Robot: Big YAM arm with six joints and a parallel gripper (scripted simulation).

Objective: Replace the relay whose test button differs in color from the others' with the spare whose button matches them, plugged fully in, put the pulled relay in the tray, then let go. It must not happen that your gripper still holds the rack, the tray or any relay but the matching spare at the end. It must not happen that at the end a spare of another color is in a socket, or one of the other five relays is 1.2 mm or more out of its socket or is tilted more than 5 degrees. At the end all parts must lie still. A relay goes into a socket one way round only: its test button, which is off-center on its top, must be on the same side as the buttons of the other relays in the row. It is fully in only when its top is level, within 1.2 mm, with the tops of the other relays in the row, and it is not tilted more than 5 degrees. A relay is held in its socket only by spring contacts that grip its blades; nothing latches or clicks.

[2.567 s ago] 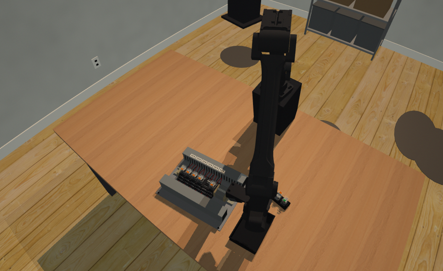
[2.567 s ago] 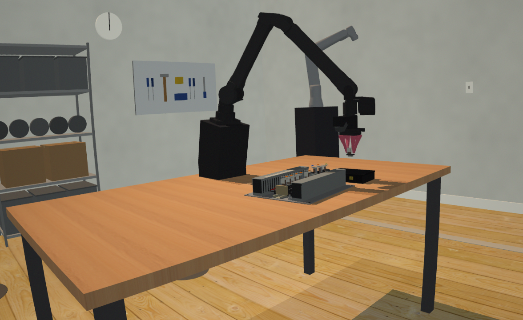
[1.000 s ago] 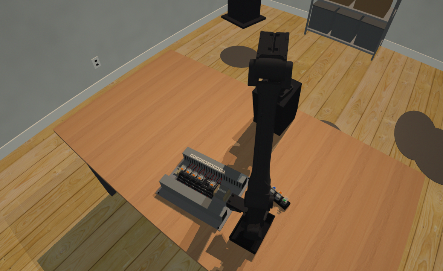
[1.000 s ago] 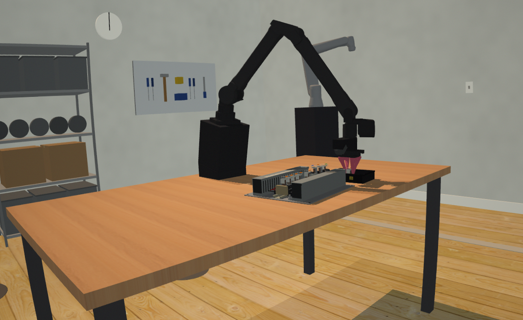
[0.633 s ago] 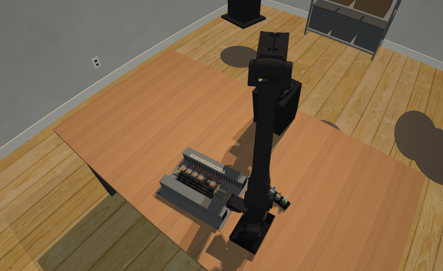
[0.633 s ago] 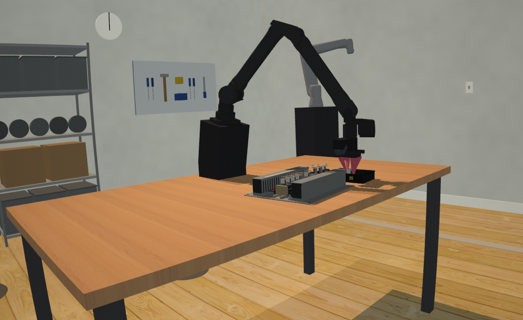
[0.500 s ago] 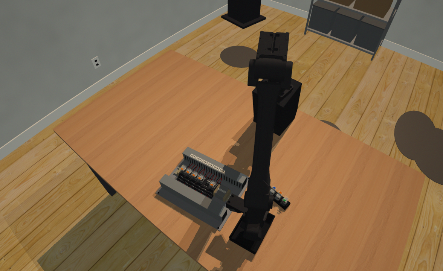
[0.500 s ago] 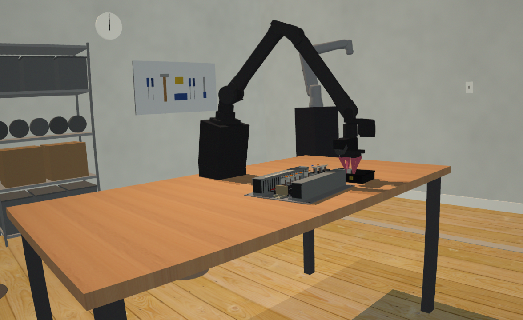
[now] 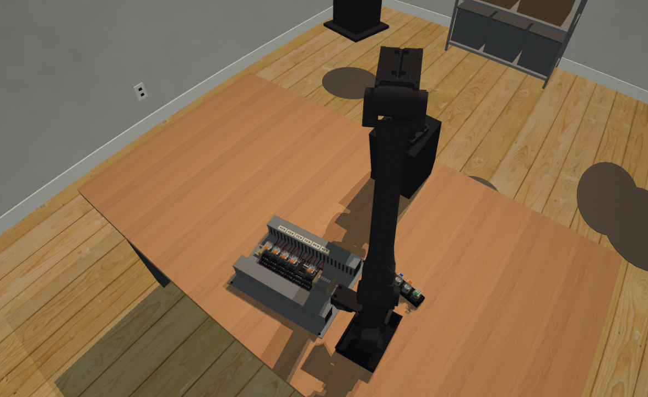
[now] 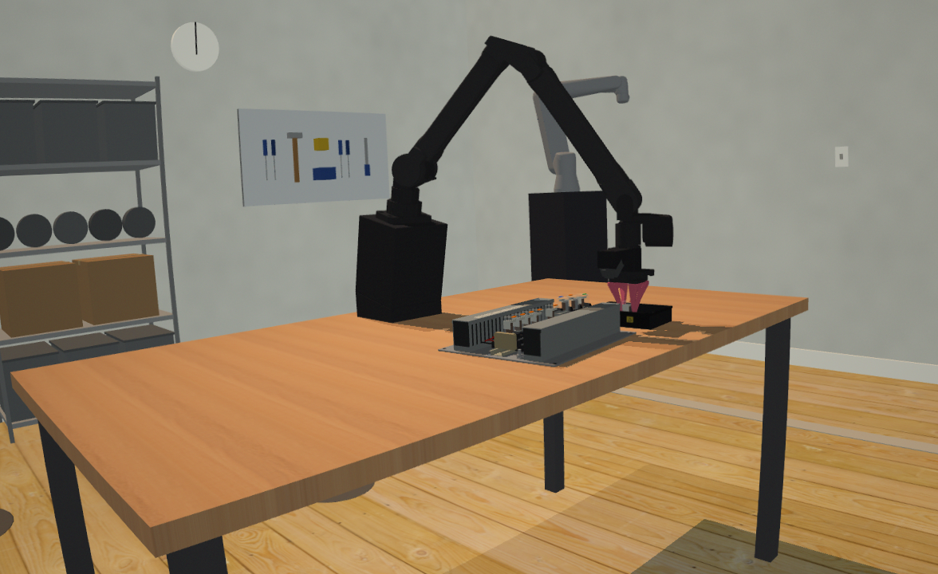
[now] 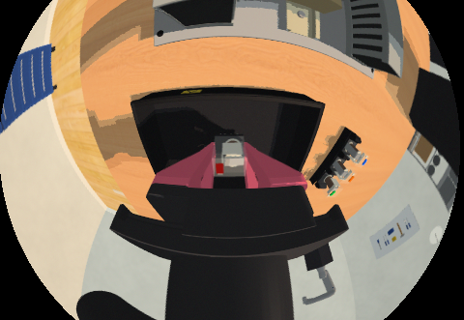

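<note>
Right now the black tray is 10 mm below my hand. Also, from my hand: blue-button relay (170 mm behind, 50 mm to the right); green-button relay (170 mm behind, 10 mm to the left); black spare holder (170 mm behind, 20 mm to the right, 20 mm below).
</note>
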